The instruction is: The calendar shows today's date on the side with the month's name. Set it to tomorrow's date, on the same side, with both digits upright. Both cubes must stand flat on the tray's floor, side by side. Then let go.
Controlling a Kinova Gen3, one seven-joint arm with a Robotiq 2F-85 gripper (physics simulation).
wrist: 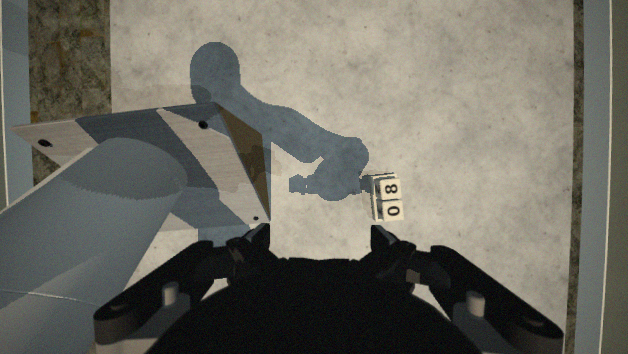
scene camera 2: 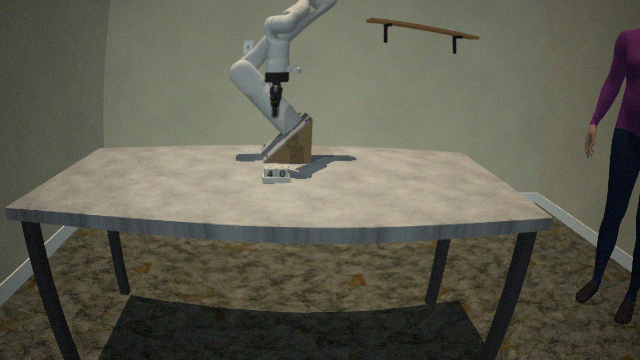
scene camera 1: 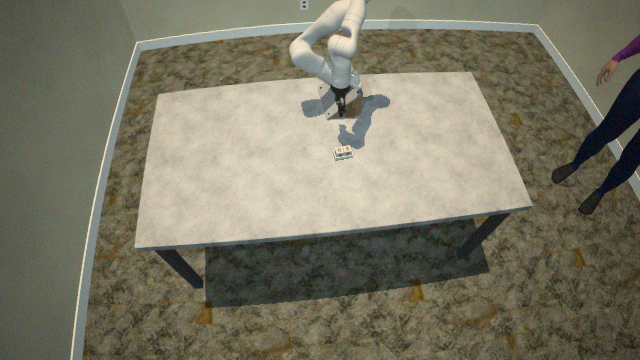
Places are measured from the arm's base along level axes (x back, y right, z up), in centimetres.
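Where they show: gripper, fingertip midpoint: (wrist: 319, 235) (scene camera 2: 275, 116) (scene camera 1: 338, 108); arm's base at its link origin: (wrist: 146, 169) (scene camera 2: 292, 126).
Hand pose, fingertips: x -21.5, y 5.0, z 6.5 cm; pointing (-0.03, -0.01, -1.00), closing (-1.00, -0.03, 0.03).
Each offset is from my fingertips to the centre of the thing. Level surfaces: height alone.
The two white date cubes stand side by side in the small white tray (scene camera 1: 343, 158) (scene camera 2: 276, 180). The left cube @(dx -11.8, dy +0.3, dz -14.4 cm) (scene camera 1: 339, 151) (scene camera 2: 270, 173) (wrist: 393, 210) shows an upright 4 on its front in scene camera 2 and a 0 on top. The right cube @(dx -11.3, dy -3.1, dz -14.4 cm) (scene camera 1: 348, 150) (scene camera 2: 282, 173) (wrist: 391, 189) shows an upright 0 on its front and an 8 on top. The cubes' digits facing the robot are too dark to read. No month's name is legible. My gripper (scene camera 1: 341, 114) (scene camera 2: 274, 116) (wrist: 319, 235) is open and empty, pointing down, high above the table between the arm's base and the tray.
The arm's wedge-shaped base (scene camera 1: 356, 106) (scene camera 2: 300, 145) (wrist: 247, 145) stands behind the tray on the table @(dz -17.0 cm) (scene camera 1: 240, 175) (scene camera 2: 375, 200) (wrist: 475, 100). The arm's shadow reaches the tray's side. A person (scene camera 1: 612, 120) (scene camera 2: 622, 140) stands beyond the table's right end. A wall shelf (scene camera 2: 422, 28) hangs behind.
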